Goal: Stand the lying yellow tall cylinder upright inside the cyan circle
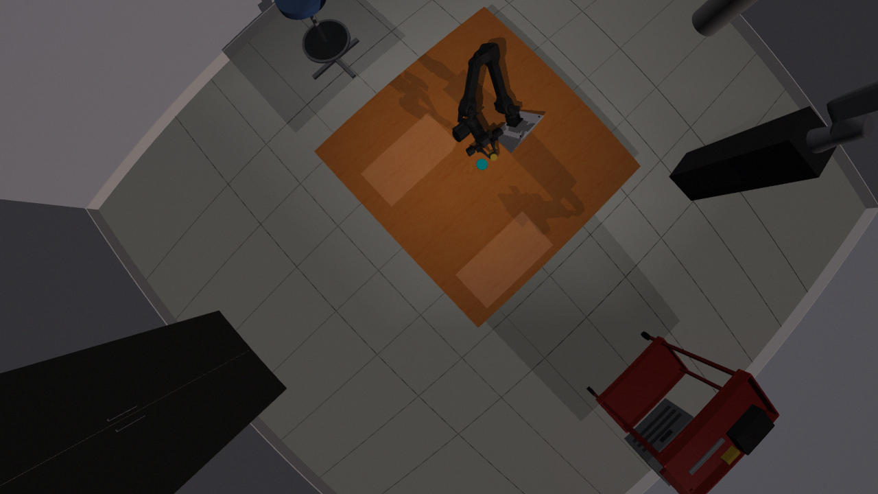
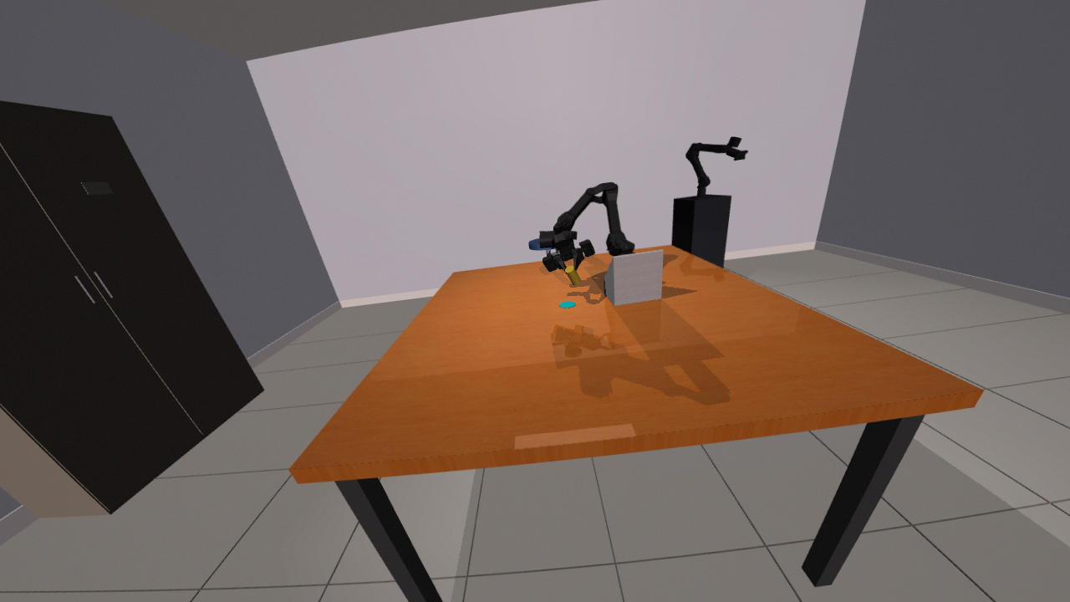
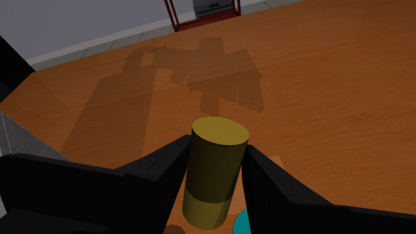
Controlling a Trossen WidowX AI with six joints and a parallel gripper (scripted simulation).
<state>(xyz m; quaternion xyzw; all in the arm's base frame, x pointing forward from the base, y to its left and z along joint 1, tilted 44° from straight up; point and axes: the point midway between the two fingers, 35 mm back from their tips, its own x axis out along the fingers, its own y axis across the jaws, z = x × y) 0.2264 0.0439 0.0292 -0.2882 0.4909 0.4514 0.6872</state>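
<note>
Right now my gripper tip is 130 mm above the cyan circle, 30 mm to the left of it and 20 mm short of it. Also, from my gripper tip: yellow tall cylinder 20 mm below, 10 mm to the right, 10 mm behind.
</note>
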